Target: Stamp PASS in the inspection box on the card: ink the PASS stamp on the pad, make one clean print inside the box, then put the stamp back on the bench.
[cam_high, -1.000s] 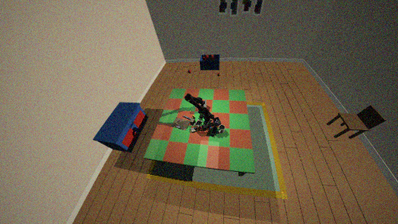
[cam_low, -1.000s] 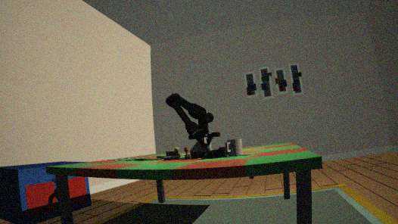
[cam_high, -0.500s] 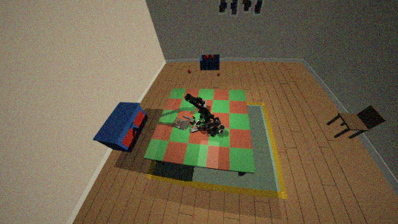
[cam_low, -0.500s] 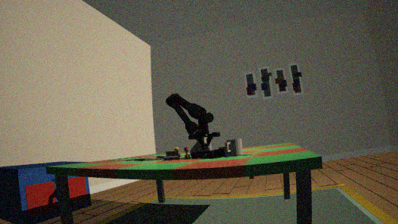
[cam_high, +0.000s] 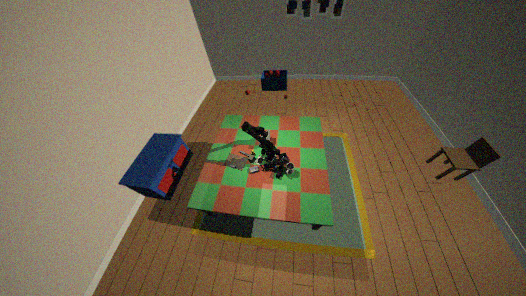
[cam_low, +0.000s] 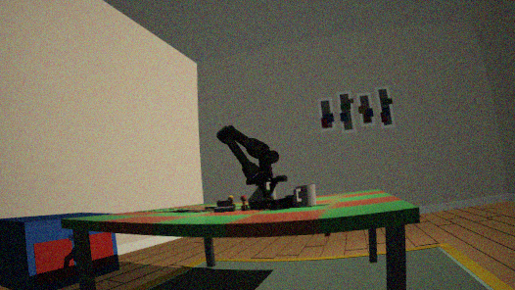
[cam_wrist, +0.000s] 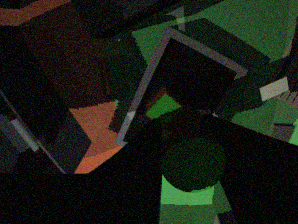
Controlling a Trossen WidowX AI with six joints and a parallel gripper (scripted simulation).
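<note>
Now: the beige card 20 mm ahead of my gripper tip, 130 mm to the right of it and 40 mm below it.
</note>
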